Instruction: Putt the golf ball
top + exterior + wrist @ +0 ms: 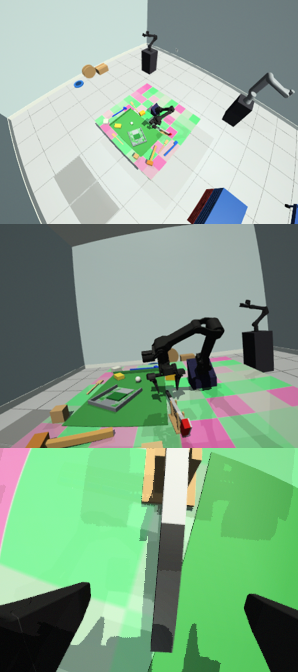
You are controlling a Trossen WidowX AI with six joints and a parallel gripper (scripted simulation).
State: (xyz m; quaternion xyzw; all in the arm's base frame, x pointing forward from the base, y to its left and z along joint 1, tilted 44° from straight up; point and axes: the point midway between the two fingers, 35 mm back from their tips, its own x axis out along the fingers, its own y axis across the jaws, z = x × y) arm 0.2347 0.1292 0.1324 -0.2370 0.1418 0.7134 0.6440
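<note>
Right now my gripper tip is 5 cm past the orange-yellow block, 36 cm to the left of it and 5 cm above it. Also, from my gripper tip: dark green mat: 25 cm ahead, 24 cm to the right, 7 cm below; wooden rack: 2 cm behind, 13 cm to the left, 4 cm below; red putter: 2 cm behind, 11 cm to the left, 2 cm below.
</note>
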